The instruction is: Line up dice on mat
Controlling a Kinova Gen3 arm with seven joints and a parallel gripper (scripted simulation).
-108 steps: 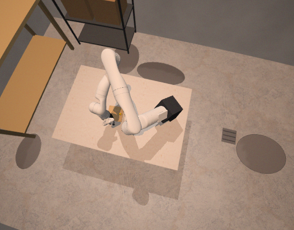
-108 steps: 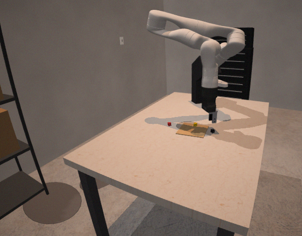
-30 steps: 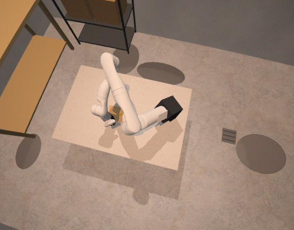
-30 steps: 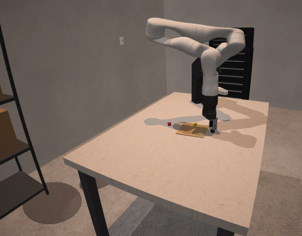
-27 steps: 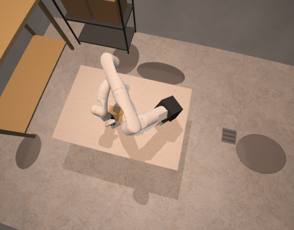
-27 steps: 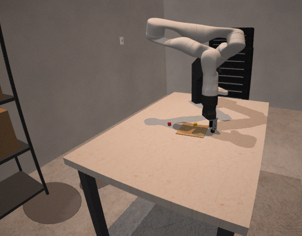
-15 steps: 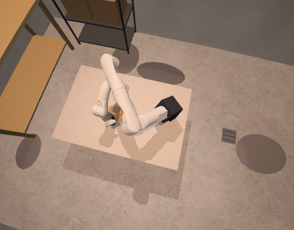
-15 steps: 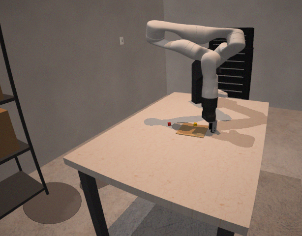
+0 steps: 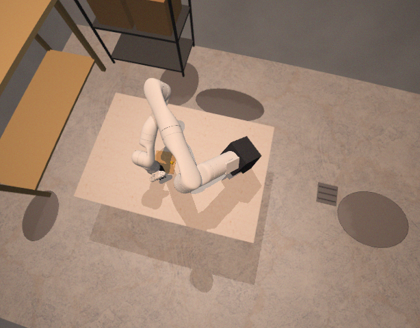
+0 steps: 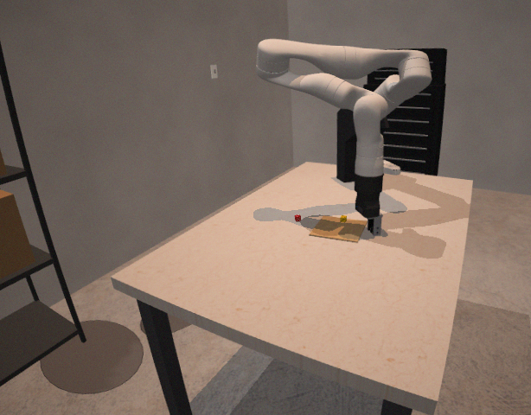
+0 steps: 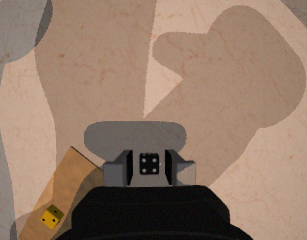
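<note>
Right now the black die is 1 cm below my hand. The rest, counted from my hand: tan mat 9 cm to the right, 5 cm ahead, 2 cm below; yellow die 11 cm to the right, 1 cm below, 1 cm ahead; red die 22 cm to the right, 10 cm ahead, 1 cm below.
</note>
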